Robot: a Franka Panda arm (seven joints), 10 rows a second.
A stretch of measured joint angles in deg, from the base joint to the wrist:
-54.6, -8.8, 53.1, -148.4, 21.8, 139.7, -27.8
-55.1, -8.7, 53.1, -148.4, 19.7, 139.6, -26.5
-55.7, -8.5, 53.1, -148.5, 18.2, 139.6, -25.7
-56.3, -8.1, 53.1, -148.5, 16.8, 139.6, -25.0
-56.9, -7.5, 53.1, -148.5, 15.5, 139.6, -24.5
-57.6, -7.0, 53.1, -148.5, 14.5, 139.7, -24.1
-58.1, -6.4, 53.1, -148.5, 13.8, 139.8, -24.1
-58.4, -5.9, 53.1, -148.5, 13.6, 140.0, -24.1
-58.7, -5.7, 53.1, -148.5, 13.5, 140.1, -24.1
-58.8, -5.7, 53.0, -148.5, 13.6, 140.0, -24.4
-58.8, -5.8, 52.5, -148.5, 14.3, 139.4, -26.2
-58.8, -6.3, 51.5, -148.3, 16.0, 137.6, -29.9
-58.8, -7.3, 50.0, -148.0, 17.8, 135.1, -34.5
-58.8, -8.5, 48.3, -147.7, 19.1, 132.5, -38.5
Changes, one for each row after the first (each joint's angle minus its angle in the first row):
-0.5, 0.1, 0.0, 0.0, -2.1, -0.1, 1.3
-1.1, 0.3, 0.0, -0.1, -3.6, -0.1, 2.1
-1.7, 0.7, 0.0, -0.1, -5.0, -0.1, 2.8
-2.3, 1.3, 0.0, -0.1, -6.3, -0.1, 3.3
-3.0, 1.8, 0.0, -0.1, -7.3, 0.0, 3.7
-3.5, 2.4, 0.0, -0.1, -8.0, 0.1, 3.7
-3.8, 2.9, 0.0, -0.1, -8.2, 0.3, 3.7
-4.1, 3.1, 0.0, -0.1, -8.3, 0.4, 3.7
-4.2, 3.1, -0.1, -0.1, -8.2, 0.3, 3.4
-4.2, 3.0, -0.6, -0.1, -7.5, -0.3, 1.6
-4.2, 2.5, -1.6, 0.1, -5.8, -2.1, -2.1
-4.2, 1.5, -3.1, 0.4, -4.0, -4.6, -6.7
-4.2, 0.3, -4.8, 0.7, -2.7, -7.2, -10.7

